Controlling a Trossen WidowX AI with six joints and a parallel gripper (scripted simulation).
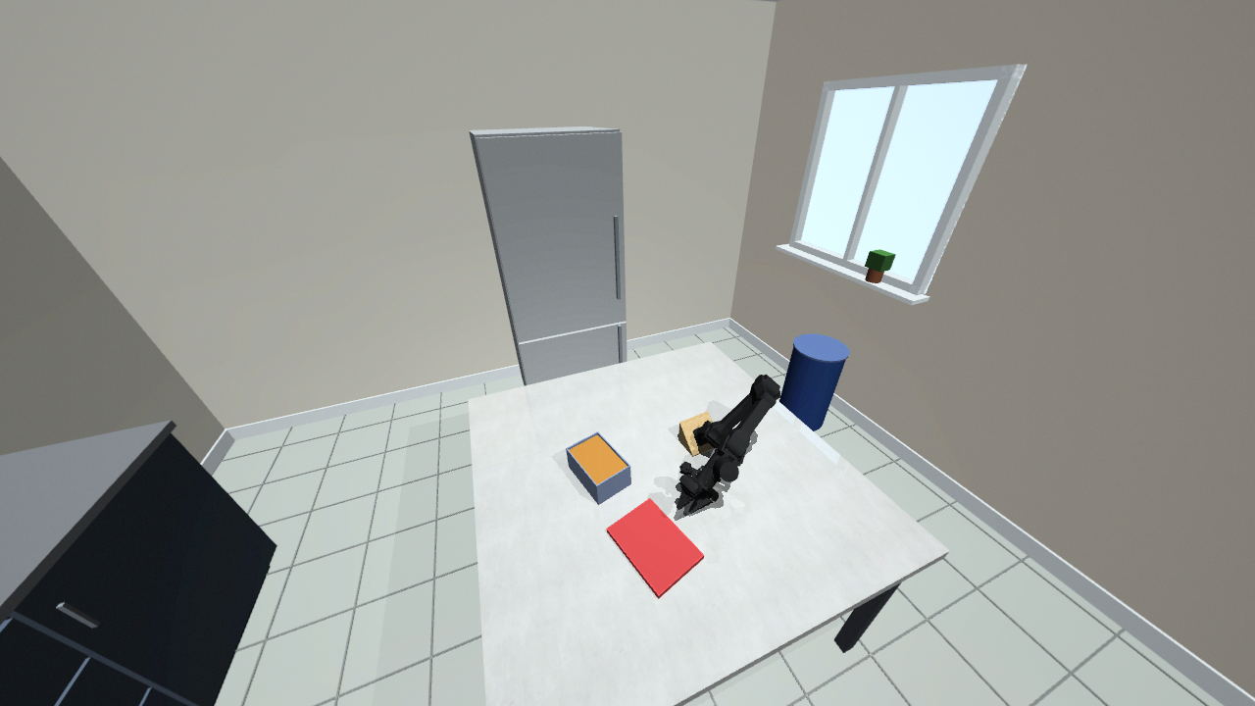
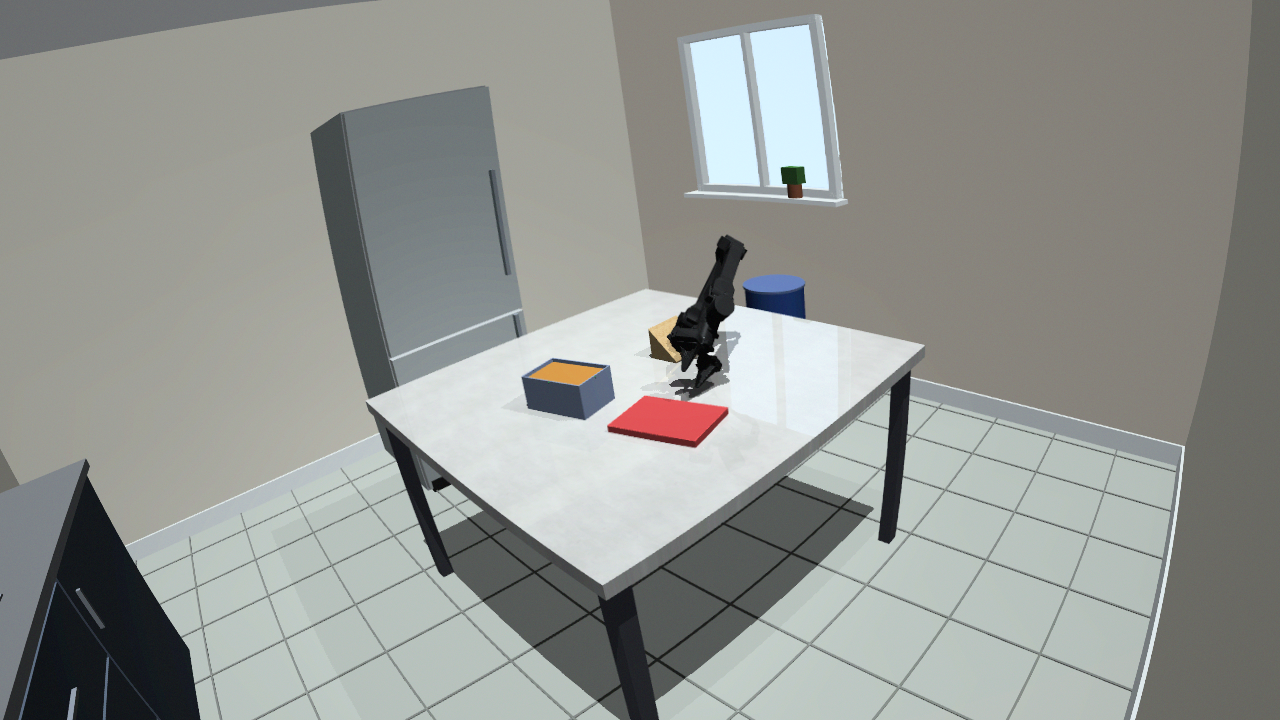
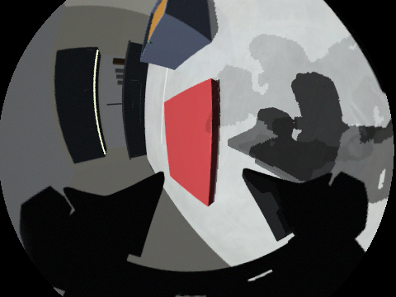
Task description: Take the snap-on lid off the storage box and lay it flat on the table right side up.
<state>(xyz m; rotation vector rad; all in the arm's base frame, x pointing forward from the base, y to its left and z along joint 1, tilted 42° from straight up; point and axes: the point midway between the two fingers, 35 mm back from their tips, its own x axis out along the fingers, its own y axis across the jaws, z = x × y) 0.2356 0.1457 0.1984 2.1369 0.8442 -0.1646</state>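
Right now the red lid is 12 cm ahead of my gripper tip, 2 cm to the left of it and 5 cm below it. Round my gripper tip: blue-grey storage box (16 cm ahead, 30 cm to the right, 2 cm below).
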